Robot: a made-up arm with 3 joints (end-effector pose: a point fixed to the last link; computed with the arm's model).
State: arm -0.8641 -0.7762 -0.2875
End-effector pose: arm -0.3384 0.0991 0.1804 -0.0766 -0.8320 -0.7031
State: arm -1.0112 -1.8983 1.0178
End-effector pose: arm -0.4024 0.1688 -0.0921 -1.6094 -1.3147 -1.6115
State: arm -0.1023 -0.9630 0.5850
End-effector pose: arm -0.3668 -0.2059 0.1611 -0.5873 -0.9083 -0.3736
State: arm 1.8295 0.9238 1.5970
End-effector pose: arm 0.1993 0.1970 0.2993 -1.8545 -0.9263 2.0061
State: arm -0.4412 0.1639 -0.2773
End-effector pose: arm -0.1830 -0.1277 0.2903 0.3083 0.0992 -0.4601
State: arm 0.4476 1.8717 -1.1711
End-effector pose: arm 0.1986 -0.0530 0.0330 0.3989 1.6988 -0.7574
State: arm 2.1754 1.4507 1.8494
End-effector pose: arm 0.0518 0.3342 0.1499 1.7100 0.9306 -1.7473
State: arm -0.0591 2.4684 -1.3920
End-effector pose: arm 0.1006 -0.1290 -0.1134 0.6394 1.9691 -1.6800
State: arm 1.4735 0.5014 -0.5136
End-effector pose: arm 0.1728 -0.0495 0.2812 0.0462 0.7535 1.2804
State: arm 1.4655 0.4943 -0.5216
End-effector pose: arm 0.1717 -0.0524 0.2817 0.0609 0.7527 1.2725
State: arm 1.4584 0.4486 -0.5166
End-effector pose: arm 0.1705 -0.0640 0.2842 0.0931 0.7155 1.2844
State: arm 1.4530 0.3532 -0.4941
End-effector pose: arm 0.1691 -0.0872 0.2879 0.1464 0.6296 1.3194
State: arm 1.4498 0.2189 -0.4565
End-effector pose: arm 0.1677 -0.1194 0.2896 0.2145 0.5016 1.3671
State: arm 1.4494 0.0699 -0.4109
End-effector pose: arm 0.1667 -0.1545 0.2866 0.2854 0.3530 1.4125
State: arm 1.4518 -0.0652 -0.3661
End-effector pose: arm 0.1666 -0.1852 0.2796 0.3463 0.2131 1.4457
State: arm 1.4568 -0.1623 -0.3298
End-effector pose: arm 0.1676 -0.2061 0.2722 0.3868 0.1086 1.4659
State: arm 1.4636 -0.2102 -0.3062
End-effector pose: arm 0.1695 -0.2155 0.2678 0.4025 0.0535 1.4777
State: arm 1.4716 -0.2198 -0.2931
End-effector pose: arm 0.1720 -0.2163 0.2670 0.3991 0.0376 1.4861
